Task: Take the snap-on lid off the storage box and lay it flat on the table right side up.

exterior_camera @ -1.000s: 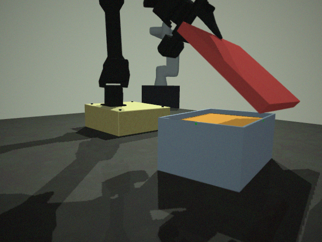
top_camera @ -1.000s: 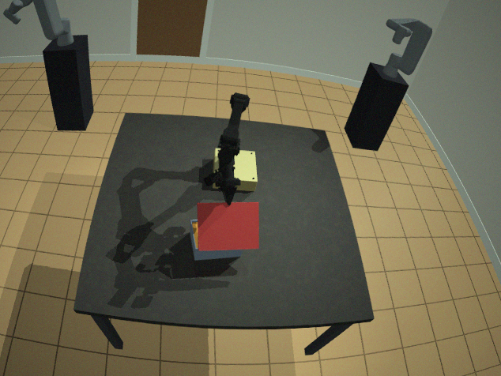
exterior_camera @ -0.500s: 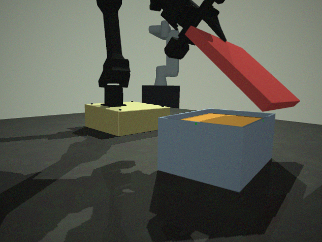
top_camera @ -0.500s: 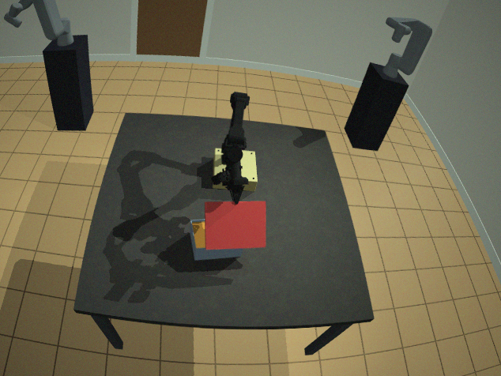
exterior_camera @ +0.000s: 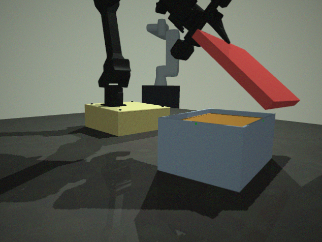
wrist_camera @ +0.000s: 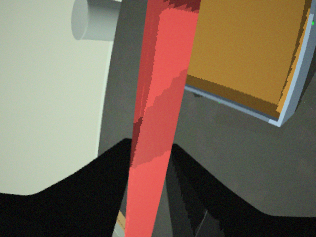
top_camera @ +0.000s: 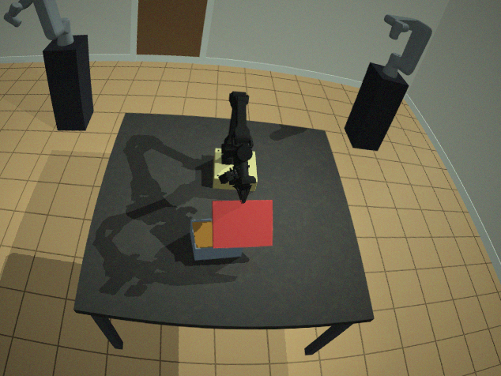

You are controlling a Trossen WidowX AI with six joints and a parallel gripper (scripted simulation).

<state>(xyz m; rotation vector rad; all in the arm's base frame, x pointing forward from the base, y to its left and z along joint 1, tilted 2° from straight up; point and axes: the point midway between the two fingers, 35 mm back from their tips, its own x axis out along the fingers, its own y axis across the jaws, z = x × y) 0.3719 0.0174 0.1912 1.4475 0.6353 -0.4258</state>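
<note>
My gripper tip is now 6 cm short of the lid and 5 cm above it. From my gripper tip the other things lie so: storage box (18 cm below, 9 cm to the right, 5 cm ahead).
</note>
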